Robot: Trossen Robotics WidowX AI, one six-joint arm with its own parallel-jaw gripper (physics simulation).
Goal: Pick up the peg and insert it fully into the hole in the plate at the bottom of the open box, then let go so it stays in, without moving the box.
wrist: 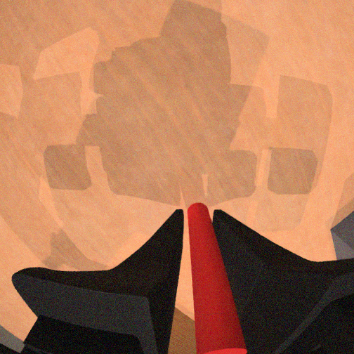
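Note:
The red peg (214,290) is a slim round rod. In the wrist view it runs from the middle down to the bottom edge, its far end narrow and its near end cut off by the frame. My gripper (197,215) is partly closed but still open, with its two black fingers on either side of the peg. A visible gap lies between the left finger and the peg. The right finger is very close along the peg's right side; I cannot tell whether it touches. The box, the plate and its hole cannot be made out in this view.
A pale wooden table top (150,240) fills the background, with overlapping shadows of the arm and gripper across it. A brown wood-grained surface (182,332) shows low between the fingers. A grey surface (346,235) shows at the right edge.

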